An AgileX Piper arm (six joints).
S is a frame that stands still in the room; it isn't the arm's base.
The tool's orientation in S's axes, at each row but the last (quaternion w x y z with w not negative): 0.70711, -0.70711, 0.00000, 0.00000; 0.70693, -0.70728, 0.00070, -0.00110; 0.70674, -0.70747, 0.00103, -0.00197; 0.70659, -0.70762, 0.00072, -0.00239; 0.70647, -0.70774, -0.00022, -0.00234; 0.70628, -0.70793, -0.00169, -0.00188; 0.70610, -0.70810, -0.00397, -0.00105; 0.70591, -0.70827, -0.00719, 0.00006; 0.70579, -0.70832, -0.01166, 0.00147; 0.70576, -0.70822, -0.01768, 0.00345; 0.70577, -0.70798, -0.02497, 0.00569
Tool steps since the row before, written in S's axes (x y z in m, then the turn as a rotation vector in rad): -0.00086, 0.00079, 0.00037, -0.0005, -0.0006, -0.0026; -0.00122, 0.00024, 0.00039, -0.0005, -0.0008, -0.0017; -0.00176, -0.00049, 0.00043, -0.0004, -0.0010, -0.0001; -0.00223, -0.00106, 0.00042, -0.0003, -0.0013, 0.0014; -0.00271, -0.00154, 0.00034, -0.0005, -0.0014, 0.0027; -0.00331, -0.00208, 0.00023, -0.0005, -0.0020, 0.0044; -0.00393, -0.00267, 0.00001, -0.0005, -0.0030, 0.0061; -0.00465, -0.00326, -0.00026, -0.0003, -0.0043, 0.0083; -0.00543, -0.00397, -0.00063, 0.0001, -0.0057, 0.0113; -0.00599, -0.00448, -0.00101, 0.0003, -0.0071, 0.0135; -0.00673, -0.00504, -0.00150, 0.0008, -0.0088, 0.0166
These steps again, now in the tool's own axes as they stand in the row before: -0.00086, -0.00037, 0.00079, -0.0005, 0.0026, -0.0006; -0.00122, -0.00039, 0.00024, -0.0005, 0.0017, -0.0008; -0.00176, -0.00043, -0.00050, -0.0004, 0.0001, -0.0010; -0.00222, -0.00042, -0.00107, -0.0003, -0.0014, -0.0013; -0.00270, -0.00035, -0.00155, -0.0005, -0.0027, -0.0014; -0.00331, -0.00024, -0.00208, -0.0005, -0.0044, -0.0020; -0.00394, -0.00003, -0.00265, -0.0005, -0.0061, -0.0030; -0.00469, 0.00022, -0.00321, -0.0003, -0.0083, -0.0043; -0.00551, 0.00057, -0.00387, 0.0002, -0.0113, -0.0057; -0.00614, 0.00090, -0.00430, 0.0004, -0.0135, -0.0072; -0.00698, 0.00133, -0.00474, 0.0009, -0.0165, -0.0089
